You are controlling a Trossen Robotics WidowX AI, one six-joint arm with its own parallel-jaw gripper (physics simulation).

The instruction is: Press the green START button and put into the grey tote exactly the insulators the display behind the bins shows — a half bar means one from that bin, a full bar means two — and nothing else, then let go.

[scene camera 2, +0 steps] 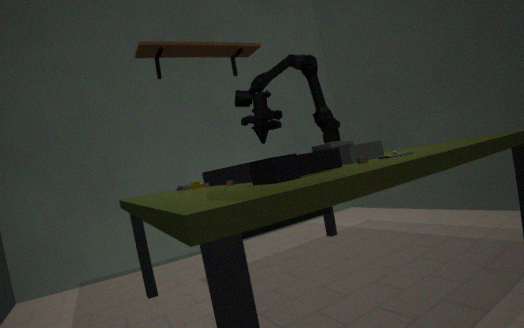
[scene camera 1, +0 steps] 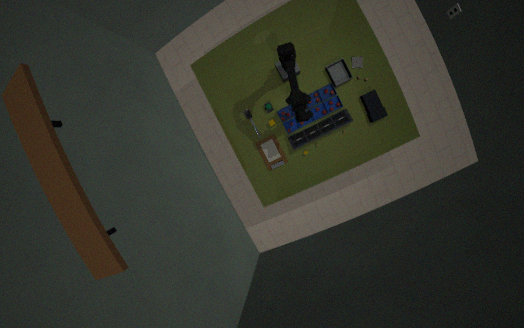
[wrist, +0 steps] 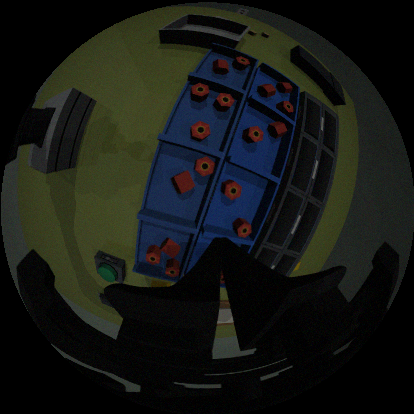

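Where they show: gripper, fingertip midpoint: [scene camera 2: 263,143] [wrist: 219,242]; arm's base at its link origin: [scene camera 2: 332,143].
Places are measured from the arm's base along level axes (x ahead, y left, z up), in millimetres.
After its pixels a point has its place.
Observation:
My gripper [scene camera 1: 303,117] @[x 314, y -15, z 46 mm] [scene camera 2: 263,141] @[x 314, y -15, z 46 mm] [wrist: 219,242] @[x 314, y -15, z 46 mm] is shut and empty, pointing down high above the blue bins [wrist: 165,167] @[x 249, y 4, z -78 mm]. The bins form two rows of four and hold red hexagonal insulators, such as one [wrist: 200,130] @[x 267, y 68, z -54 mm] standing upright and one [wrist: 183,182] @[x 281, y -1, z -55 mm] lying tilted. My fingers hide much of the nearest back-row bin in the wrist view. The grey tote [scene camera 1: 339,73] @[x 138, y 329, z -78 mm] [wrist: 192,38] @[x 144, y 255, z -58 mm] stands past the far end; no insulator shows inside it. The green START button [scene camera 1: 268,106] @[x 209, y -217, z -43 mm] [wrist: 107,272] @[x 214, y -206, z -44 mm] is on a dark box. The dark display [scene camera 1: 320,129] @[x 475, y 86, z -41 mm] [wrist: 305,192] @[x 458, y 83, z -38 mm] shows pale bars; their lengths are unclear.
A dark box [scene camera 1: 374,106] @[x 428, y 483, z -32 mm] [wrist: 317,75] @[x 410, y 432, z -48 mm] stands beyond the display's far end. A wood-framed tray [scene camera 1: 281,148] @[x 528, y -220, z -78 mm], a yellow block [scene camera 1: 272,122] @[x 327, y -224, z -45 mm] and a thin tool [scene camera 1: 255,127] @[x 320, y -361, z -80 mm] lie near the button side. A grey plate [scene camera 1: 357,62] @[x 102, y 469, z -71 mm] lies by the tote. A shelf [scene camera 1: 65,170] [scene camera 2: 197,49] hangs on the wall.

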